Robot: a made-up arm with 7 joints. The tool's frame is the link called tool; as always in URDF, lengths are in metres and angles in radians. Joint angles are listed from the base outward.
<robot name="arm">
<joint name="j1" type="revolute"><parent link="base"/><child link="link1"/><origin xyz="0.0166 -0.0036 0.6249" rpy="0 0 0"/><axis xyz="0 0 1"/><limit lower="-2.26" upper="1.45"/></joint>
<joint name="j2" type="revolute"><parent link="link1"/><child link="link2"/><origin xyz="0.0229 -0.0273 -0.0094" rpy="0 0 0"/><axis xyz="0 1 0"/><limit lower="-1.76" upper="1.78"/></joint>
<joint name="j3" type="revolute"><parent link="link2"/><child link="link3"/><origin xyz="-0.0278 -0.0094 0.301" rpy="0 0 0"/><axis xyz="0 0 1"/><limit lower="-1.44" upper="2.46"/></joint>
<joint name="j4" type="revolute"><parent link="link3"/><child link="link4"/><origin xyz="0.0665 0.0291 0.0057" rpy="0 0 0"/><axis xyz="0 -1 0"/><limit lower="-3.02" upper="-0.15"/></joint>
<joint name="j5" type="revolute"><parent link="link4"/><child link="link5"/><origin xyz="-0.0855 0.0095 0.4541" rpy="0 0 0"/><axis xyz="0 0 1"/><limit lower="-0.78" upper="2.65"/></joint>
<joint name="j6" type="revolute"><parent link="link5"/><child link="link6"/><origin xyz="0.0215 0.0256 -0.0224" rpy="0 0 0"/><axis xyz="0 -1 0"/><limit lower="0.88" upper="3.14"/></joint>
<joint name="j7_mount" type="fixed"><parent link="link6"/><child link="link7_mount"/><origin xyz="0.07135 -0.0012 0.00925" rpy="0 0 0"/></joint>
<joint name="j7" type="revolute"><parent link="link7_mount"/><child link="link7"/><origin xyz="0.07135 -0.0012 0.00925" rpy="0 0 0"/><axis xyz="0 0 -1"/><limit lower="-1.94" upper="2.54"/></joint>
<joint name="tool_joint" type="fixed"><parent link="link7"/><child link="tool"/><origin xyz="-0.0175 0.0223 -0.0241" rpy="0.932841 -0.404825 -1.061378"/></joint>
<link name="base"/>
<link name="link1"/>
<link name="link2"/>
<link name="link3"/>
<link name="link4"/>
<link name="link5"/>
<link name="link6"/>
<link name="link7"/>
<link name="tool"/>
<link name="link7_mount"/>
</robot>
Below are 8 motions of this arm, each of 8 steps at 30 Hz.
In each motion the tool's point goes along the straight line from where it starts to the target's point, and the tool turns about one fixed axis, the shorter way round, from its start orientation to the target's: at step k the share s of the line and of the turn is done. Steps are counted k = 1, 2, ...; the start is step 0. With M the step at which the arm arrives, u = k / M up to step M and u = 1 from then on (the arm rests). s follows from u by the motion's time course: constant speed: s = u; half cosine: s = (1 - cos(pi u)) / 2; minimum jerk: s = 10 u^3 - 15 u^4 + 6 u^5.
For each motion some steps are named. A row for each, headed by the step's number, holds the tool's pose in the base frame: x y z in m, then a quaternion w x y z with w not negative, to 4 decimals.
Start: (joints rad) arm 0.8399 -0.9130 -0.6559 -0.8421 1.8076 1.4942 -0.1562
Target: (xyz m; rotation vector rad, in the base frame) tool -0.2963 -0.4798 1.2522 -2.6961 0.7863 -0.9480
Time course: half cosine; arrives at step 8
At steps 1, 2, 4, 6, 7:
1: -0.0897 -0.4485 1.3391 0.0478 -0.9747 0.0355 -0.2154
2: -0.1130 -0.4520 1.3293 0.0526 -0.9703 0.0617 -0.2279
4: -0.1889 -0.4635 1.2974 0.0680 -0.9500 0.1467 -0.2673
6: -0.2648 -0.4750 1.2654 0.0827 -0.9207 0.2302 -0.3041
7: -0.2881 -0.4786 1.2556 0.0871 -0.9100 0.2554 -0.3149

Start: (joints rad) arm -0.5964 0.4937 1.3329 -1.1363 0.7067 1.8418 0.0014
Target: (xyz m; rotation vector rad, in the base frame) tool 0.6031 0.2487 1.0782 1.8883 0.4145 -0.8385
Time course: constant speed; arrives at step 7
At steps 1, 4, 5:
1: 0.5844 0.2045 1.1602 0.4958 0.8067 -0.0167 -0.3210
4: 0.5938 0.2266 1.1192 0.4974 0.7965 0.0775 -0.3350
5: 0.5969 0.2340 1.1055 0.4969 0.7914 0.1088 -0.3389

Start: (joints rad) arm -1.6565 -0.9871 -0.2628 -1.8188 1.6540 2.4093 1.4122
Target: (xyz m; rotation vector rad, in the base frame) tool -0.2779 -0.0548 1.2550 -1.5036 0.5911 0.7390
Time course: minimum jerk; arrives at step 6
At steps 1, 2, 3, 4, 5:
1: -0.2477 -0.0691 1.2427 0.6571 -0.5871 0.3140 0.3534
2: -0.2532 -0.0665 1.2449 0.6528 -0.6002 0.3041 0.3481
3: -0.2623 -0.0622 1.2486 0.6452 -0.6214 0.2875 0.3390
4: -0.2713 -0.0579 1.2523 0.6370 -0.6421 0.2706 0.3297
5: -0.2768 -0.0553 1.2545 0.6318 -0.6543 0.2603 0.3240

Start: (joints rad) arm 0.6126 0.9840 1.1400 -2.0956 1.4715 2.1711 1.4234
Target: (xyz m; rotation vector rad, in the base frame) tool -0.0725 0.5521 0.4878 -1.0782 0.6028 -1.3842
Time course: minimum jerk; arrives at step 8
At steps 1, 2, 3, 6, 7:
1: -0.0560 0.5847 0.4811 0.6154 -0.5000 0.2030 -0.5745
2: -0.0575 0.5818 0.4817 0.6141 -0.4970 0.2081 -0.5766
3: -0.0604 0.5761 0.4828 0.6116 -0.4910 0.2181 -0.5807
6: -0.0708 0.5555 0.4871 0.6015 -0.4688 0.2541 -0.5948
7: -0.0722 0.5526 0.4877 0.6000 -0.4656 0.2591 -0.5967

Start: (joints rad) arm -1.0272 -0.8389 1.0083 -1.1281 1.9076 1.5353 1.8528
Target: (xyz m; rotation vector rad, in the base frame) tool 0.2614 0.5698 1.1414 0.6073 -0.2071 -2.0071
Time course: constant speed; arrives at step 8
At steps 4, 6, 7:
4: 0.2501 0.5472 1.1867 0.4771 0.2816 -0.0509 -0.8310
6: 0.2557 0.5585 1.1641 0.4859 0.2662 -0.0682 -0.8297
7: 0.2586 0.5641 1.1527 0.4902 0.2584 -0.0768 -0.8289

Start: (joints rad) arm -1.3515 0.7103 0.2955 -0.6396 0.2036 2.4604 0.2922
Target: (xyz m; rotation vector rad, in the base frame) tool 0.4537 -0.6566 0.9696 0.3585 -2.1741 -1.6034
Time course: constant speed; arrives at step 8
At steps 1, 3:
1: 0.2905 -0.6619 1.1051 0.0660 0.1029 -0.8457 -0.5194
3: 0.3371 -0.6604 1.0664 0.1066 0.1106 -0.8294 -0.5371

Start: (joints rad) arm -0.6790 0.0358 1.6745 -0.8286 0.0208 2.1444 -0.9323
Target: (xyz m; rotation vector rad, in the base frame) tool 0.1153 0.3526 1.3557 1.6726 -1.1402 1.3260
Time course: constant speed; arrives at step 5
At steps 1, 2, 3, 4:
1: 0.1546 0.3118 1.3710 0.3570 0.6364 -0.4570 0.5086
2: 0.1448 0.3220 1.3672 0.3560 0.6390 -0.4530 0.5097
3: 0.1350 0.3322 1.3633 0.3550 0.6416 -0.4489 0.5107
4: 0.1251 0.3424 1.3595 0.3541 0.6441 -0.4449 0.5117

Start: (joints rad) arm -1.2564 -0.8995 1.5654 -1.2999 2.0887 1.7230 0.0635
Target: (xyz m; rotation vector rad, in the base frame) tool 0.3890 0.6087 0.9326 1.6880 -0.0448 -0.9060
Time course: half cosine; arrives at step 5
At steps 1, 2, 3, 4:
1: 0.3812 0.6007 0.9393 0.5602 0.7444 -0.0143 -0.3631
2: 0.3834 0.6029 0.9375 0.5644 0.7379 -0.0156 -0.3697
3: 0.3860 0.6056 0.9352 0.5695 0.7298 -0.0173 -0.3778
4: 0.3882 0.6079 0.9333 0.5735 0.7232 -0.0186 -0.3843

